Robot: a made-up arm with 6 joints. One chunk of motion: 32 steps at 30 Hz.
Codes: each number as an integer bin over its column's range. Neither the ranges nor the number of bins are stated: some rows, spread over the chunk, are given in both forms.
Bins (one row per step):
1: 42 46 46 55 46 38
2: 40 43 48 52 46 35
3: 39 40 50 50 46 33
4: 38 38 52 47 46 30
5: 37 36 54 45 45 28
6: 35 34 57 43 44 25
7: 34 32 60 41 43 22
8: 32 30 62 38 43 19
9: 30 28 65 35 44 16
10: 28 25 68 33 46 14
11: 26 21 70 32 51 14
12: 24 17 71 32 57 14
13: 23 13 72 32 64 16
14: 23 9 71 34 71 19
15: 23 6 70 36 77 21
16: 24 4 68 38 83 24
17: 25 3 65 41 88 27
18: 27 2 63 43 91 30
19: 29 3 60 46 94 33
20: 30 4 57 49 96 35
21: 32 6 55 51 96 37
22: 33 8 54 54 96 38
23: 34 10 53 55 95 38
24: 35 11 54 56 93 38
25: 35 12 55 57 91 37
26: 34 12 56 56 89 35
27: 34 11 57 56 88 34
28: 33 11 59 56 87 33
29: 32 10 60 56 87 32
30: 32 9 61 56 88 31
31: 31 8 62 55 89 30
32: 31 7 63 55 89 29
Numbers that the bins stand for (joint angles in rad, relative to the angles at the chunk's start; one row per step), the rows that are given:
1: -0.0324 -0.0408 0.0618 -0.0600 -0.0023 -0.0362
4: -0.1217 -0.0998 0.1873 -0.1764 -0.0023 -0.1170
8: -0.2557 -0.1588 0.3964 -0.3073 -0.0172 -0.2281
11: -0.3896 -0.2252 0.5636 -0.3945 0.0224 -0.2786
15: -0.4566 -0.3358 0.5636 -0.3364 0.1511 -0.2079
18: -0.3673 -0.3653 0.4173 -0.2345 0.2204 -0.1170
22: -0.2333 -0.3210 0.2291 -0.0745 0.2452 -0.0362
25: -0.1887 -0.2915 0.2500 -0.0309 0.2204 -0.0463
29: -0.2557 -0.3063 0.3545 -0.0455 0.2006 -0.0968
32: -0.2780 -0.3284 0.4173 -0.0600 0.2105 -0.1271
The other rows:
2: -0.0771 -0.0629 0.1036 -0.1036 -0.0023 -0.0665
3: -0.0994 -0.0851 0.1455 -0.1327 -0.0023 -0.0867
5: -0.1440 -0.1145 0.2291 -0.2055 -0.0073 -0.1372
6: -0.1887 -0.1293 0.2918 -0.2345 -0.0122 -0.1675
7: -0.2110 -0.1440 0.3545 -0.2636 -0.0172 -0.1978
9: -0.3003 -0.1735 0.4591 -0.3509 -0.0122 -0.2584
10: -0.3449 -0.1957 0.5218 -0.3800 -0.0023 -0.2786
12: -0.4342 -0.2546 0.5845 -0.3945 0.0521 -0.2786
13: -0.4566 -0.2841 0.6055 -0.3945 0.0868 -0.2584
14: -0.4566 -0.3136 0.5845 -0.3655 0.1214 -0.2281
16: -0.4342 -0.3505 0.5218 -0.3073 0.1808 -0.1776
17: -0.4119 -0.3579 0.4591 -0.2636 0.2056 -0.1473
19: -0.3226 -0.3579 0.3545 -0.1909 0.2353 -0.0867
20: -0.3003 -0.3505 0.2918 -0.1473 0.2452 -0.0665
21: -0.2557 -0.3358 0.2500 -0.1182 0.2452 -0.0463
23: -0.2110 -0.3063 0.2082 -0.0600 0.2402 -0.0362
24: -0.1887 -0.2989 0.2291 -0.0455 0.2303 -0.0362
26: -0.2110 -0.2915 0.2709 -0.0455 0.2105 -0.0665
27: -0.2110 -0.2989 0.2918 -0.0455 0.2056 -0.0766
28: -0.2333 -0.2989 0.3336 -0.0455 0.2006 -0.0867
30: -0.2557 -0.3136 0.3755 -0.0455 0.2056 -0.1069
31: -0.2780 -0.3210 0.3964 -0.0600 0.2105 -0.1170

